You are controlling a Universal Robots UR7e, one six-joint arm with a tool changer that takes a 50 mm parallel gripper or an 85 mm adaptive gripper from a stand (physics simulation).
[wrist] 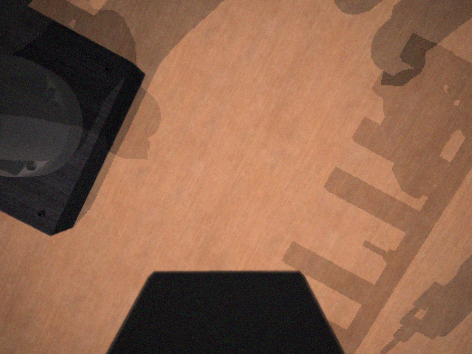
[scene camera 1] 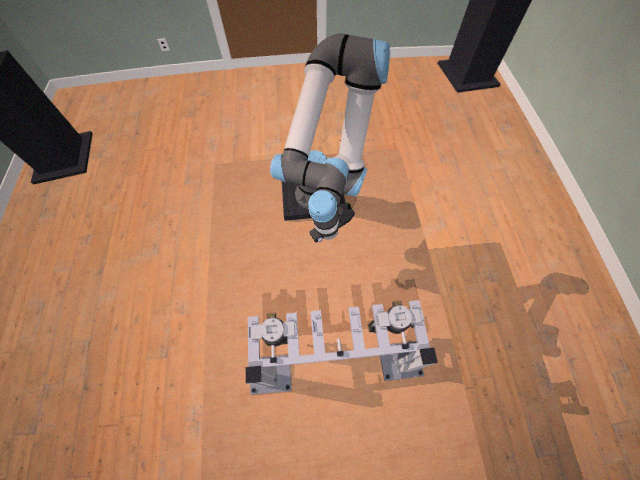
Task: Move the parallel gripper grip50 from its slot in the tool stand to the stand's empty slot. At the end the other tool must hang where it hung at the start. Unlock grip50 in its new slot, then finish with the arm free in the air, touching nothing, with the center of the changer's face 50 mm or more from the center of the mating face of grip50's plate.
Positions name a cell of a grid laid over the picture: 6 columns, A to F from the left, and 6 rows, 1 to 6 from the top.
Scene:
A grip50 (scene camera 1: C5): 93 cm from the lens. A tool stand (scene camera 1: C5): 110 cm from the lens. The marked spots on the tool stand and the grip50 are 21 cm apart.

